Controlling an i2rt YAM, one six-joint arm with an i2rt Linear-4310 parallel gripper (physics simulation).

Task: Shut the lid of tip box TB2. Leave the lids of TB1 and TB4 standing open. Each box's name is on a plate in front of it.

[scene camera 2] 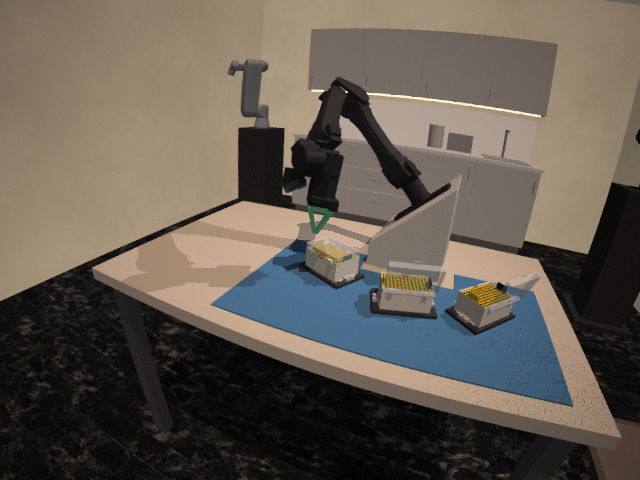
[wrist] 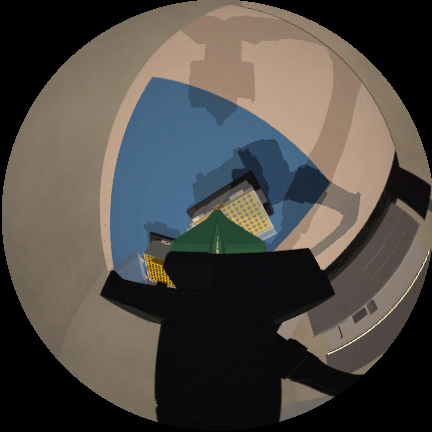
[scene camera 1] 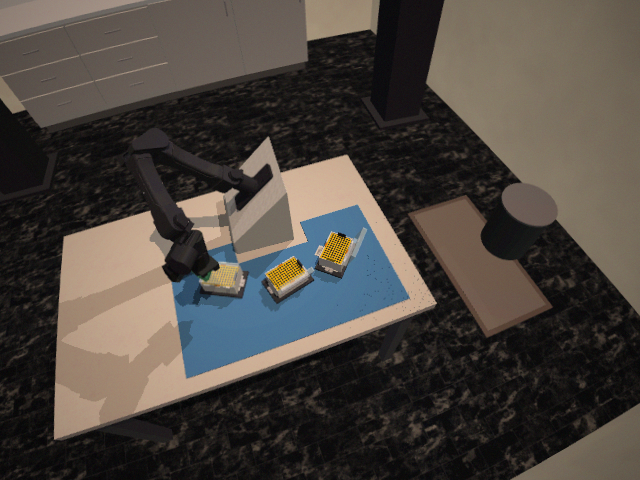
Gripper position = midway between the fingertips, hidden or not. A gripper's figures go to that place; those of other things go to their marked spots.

Scene:
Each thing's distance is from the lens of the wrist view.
gripper [wrist: 216, 214]: 13 cm
tip box [wrist: 159, 244]: 34 cm
tip box [wrist: 247, 180]: 24 cm

